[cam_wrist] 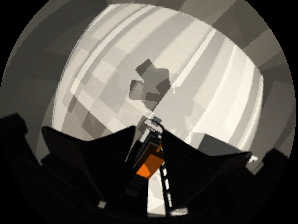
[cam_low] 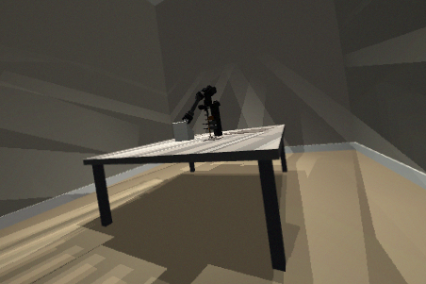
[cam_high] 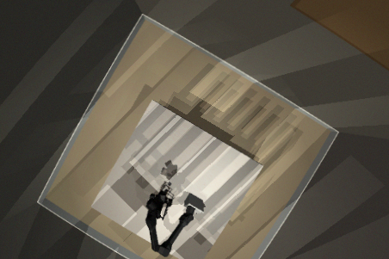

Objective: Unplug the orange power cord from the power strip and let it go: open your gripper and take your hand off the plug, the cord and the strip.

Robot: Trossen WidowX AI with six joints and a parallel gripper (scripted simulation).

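My gripper tip is 80 mm to the right of the orange plug, 20 mm past it and 10 mm above it.
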